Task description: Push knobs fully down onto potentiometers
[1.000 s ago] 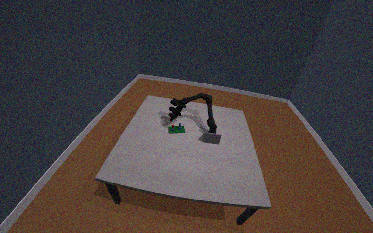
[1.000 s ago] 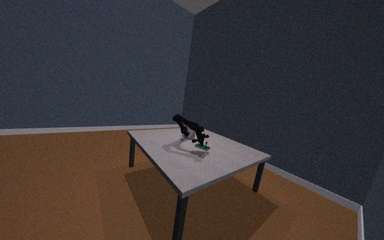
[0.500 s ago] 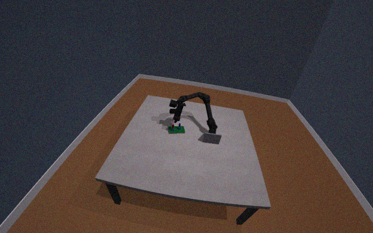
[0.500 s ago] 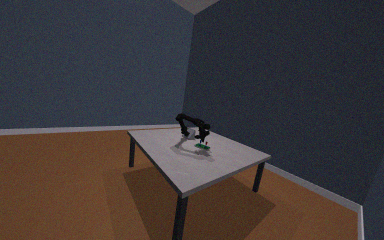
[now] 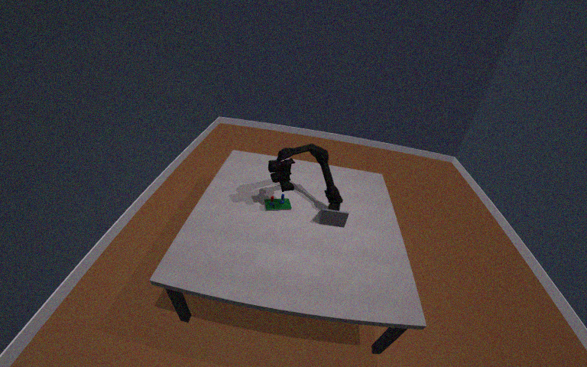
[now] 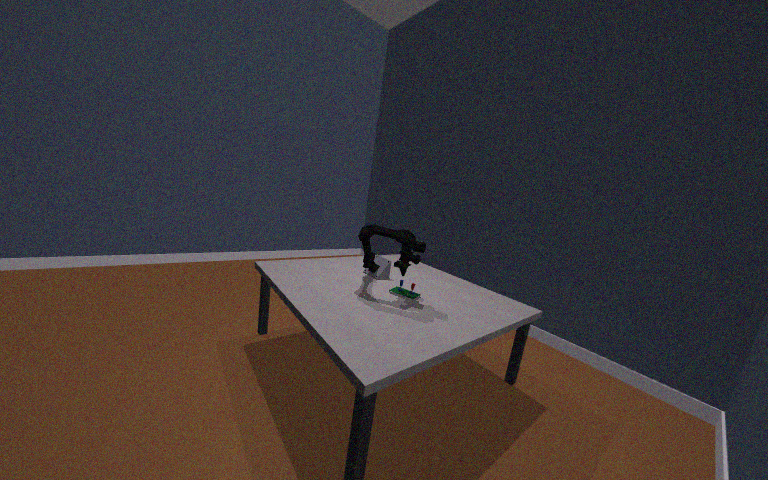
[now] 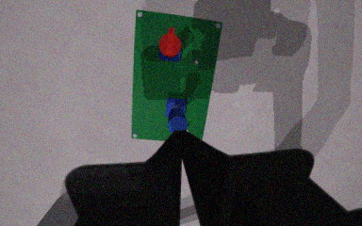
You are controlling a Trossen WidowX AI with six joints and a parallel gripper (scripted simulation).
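My gripper tip is now 50 mm above the blue knob. From my gripper tip the other things lie so: red knob (60 mm ahead, 30 mm to the left, 40 mm below).
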